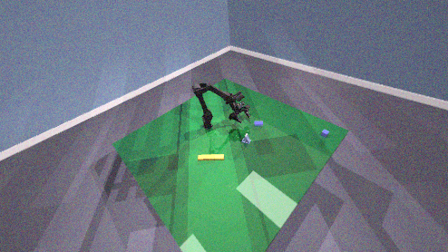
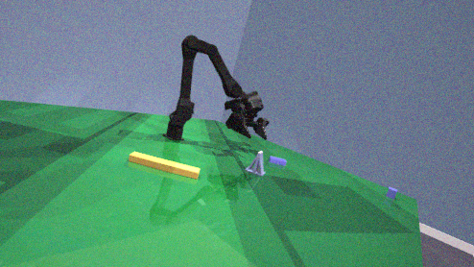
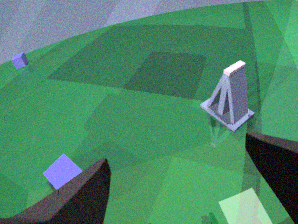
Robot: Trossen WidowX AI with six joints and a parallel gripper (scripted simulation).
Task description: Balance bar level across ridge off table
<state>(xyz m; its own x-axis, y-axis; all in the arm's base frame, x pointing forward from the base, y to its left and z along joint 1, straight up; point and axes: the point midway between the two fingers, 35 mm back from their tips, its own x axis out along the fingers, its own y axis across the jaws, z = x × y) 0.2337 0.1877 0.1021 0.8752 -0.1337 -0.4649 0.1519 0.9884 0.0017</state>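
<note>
Right now my gripper tip is 38 cm to the left of the orange bar and 8 cm above it. The rest, counted from my gripper tip: violet block 10 cm to the left, 8 cm below, 5 cm ahead; blue cube 48 cm ahead, 32 cm to the left, 7 cm below.
</note>
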